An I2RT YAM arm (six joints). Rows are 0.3 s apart.
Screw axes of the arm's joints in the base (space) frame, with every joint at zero. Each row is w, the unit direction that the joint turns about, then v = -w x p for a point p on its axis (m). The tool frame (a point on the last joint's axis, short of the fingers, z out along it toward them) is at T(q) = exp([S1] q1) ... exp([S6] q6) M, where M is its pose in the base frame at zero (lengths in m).
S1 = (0, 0, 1, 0, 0, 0)
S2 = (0, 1, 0, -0.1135, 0, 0.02)
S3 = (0, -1, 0, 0.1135, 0, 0.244)
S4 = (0, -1, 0, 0.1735, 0, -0.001)
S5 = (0, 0, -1, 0, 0.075, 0)
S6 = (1, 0, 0, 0, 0.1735, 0)
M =
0 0 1 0.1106
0 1 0 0
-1 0 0 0.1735
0 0 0 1
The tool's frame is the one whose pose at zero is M.
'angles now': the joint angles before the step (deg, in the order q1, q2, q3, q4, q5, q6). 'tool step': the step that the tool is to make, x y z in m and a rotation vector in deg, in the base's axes. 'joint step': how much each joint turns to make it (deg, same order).
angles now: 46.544, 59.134, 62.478, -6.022, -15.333, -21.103
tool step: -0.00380, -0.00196, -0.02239, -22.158, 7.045, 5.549
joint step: -0.067, 3.235, 6.667, -27.802, -2.821, -11.672
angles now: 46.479, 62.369, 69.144, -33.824, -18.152, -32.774
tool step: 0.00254, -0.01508, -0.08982, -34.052, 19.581, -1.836
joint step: -2.077, 7.278, -5.004, -27.584, 7.037, -6.995
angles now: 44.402, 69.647, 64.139, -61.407, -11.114, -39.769
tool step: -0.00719, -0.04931, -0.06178, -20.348, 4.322, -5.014
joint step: -7.255, -2.120, -13.375, -5.859, 11.606, -5.244
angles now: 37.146, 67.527, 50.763, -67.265, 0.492, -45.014
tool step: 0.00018, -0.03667, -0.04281, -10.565, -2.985, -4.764
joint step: -8.154, -2.076, -11.060, 6.122, 10.185, -4.198
